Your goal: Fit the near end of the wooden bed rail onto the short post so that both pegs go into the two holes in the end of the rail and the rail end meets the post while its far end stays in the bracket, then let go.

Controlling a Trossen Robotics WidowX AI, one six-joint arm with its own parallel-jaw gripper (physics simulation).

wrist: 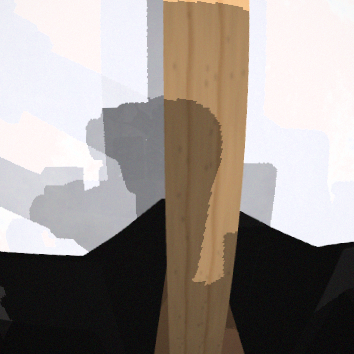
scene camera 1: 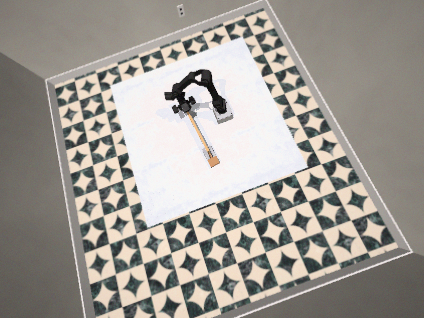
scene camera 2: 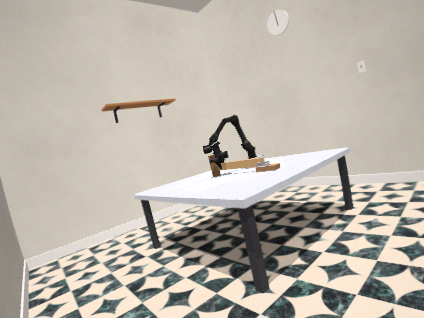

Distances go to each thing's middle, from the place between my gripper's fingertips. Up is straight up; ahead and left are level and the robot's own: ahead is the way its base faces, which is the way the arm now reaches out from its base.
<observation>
My hand is 18 cm to the right of the wooden bed rail (wrist: 205,57), 3 cm past it and 2 cm below it.
</observation>
